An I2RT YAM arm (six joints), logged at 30 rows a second.
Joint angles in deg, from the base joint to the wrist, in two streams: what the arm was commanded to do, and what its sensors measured. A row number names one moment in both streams.
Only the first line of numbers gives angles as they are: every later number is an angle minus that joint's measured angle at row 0.
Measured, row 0: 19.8, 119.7, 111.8, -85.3, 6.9, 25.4
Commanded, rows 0 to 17: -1.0, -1.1, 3.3, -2.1, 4.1, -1.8; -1.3, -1.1, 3.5, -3.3, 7.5, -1.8; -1.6, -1.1, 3.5, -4.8, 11.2, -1.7; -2.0, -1.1, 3.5, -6.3, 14.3, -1.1; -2.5, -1.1, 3.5, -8.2, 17.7, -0.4; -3.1, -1.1, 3.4, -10.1, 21.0, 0.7; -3.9, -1.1, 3.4, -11.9, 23.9, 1.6; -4.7, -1.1, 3.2, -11.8, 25.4, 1.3; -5.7, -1.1, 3.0, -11.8, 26.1, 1.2; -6.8, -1.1, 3.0, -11.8, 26.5, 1.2; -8.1, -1.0, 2.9, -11.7, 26.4, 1.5; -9.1, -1.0, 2.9, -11.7, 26.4, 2.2; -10.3, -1.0, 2.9, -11.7, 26.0, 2.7; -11.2, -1.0, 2.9, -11.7, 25.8, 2.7; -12.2, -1.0, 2.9, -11.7, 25.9, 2.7; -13.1, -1.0, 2.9, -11.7, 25.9, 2.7; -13.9, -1.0, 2.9, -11.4, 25.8, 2.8; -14.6, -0.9, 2.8, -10.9, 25.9, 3.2
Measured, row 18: -12.9, 0.0, 1.8, -11.7, 23.4, 1.6
